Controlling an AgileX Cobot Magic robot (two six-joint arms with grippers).
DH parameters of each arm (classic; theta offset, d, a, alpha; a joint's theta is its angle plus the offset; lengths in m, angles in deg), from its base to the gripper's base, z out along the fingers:
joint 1: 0 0.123 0 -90
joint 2: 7.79 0 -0.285 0
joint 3: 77.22 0 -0.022 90
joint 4: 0 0.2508 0 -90
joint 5: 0 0 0.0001 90
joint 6: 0 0.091 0 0
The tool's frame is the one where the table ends.
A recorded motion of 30 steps. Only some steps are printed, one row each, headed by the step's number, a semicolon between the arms.
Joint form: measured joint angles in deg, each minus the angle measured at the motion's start. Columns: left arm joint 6, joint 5, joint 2, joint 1, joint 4, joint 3; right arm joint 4, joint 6, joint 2, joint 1, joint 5, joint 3.
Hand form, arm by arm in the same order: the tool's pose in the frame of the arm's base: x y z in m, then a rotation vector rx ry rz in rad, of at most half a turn. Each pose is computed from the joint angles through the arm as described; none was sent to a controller.
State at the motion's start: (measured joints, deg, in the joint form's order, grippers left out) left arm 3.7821 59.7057 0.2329 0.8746 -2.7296 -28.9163; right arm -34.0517 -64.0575 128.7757 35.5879 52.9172 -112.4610
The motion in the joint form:
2: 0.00 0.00 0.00 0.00 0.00 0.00; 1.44 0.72 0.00 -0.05 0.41 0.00
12: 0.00 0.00 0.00 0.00 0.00 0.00; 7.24 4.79 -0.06 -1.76 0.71 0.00
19: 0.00 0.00 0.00 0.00 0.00 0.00; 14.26 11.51 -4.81 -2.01 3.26 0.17
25: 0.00 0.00 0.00 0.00 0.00 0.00; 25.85 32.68 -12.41 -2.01 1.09 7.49
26: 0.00 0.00 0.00 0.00 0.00 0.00; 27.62 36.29 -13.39 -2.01 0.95 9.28
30: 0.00 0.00 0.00 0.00 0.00 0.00; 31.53 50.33 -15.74 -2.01 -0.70 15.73
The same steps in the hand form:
2: -0.0040 -0.0038 0.2802 0.0530 2.0235 -0.0054; 0.4284 0.2576 0.2203 -2.2662 1.5062 -0.8641
12: -0.0040 -0.0038 0.2802 0.0530 2.0235 -0.0054; 0.4313 0.2492 0.2170 -2.1538 1.6719 -0.7243
19: -0.0040 -0.0038 0.2802 0.0530 2.0235 -0.0054; 0.4169 0.2460 0.2517 -1.9478 1.8408 -0.5506
25: -0.0040 -0.0038 0.2802 0.0530 2.0235 -0.0054; 0.3862 0.2438 0.2743 -1.4648 2.1706 -0.1677
26: -0.0040 -0.0038 0.2802 0.0530 2.0235 -0.0054; 0.3807 0.2428 0.2726 -1.3902 2.2334 -0.1073
30: -0.0040 -0.0038 0.2802 0.0530 2.0235 -0.0054; 0.3656 0.2389 0.2587 -1.0979 2.4439 0.0543

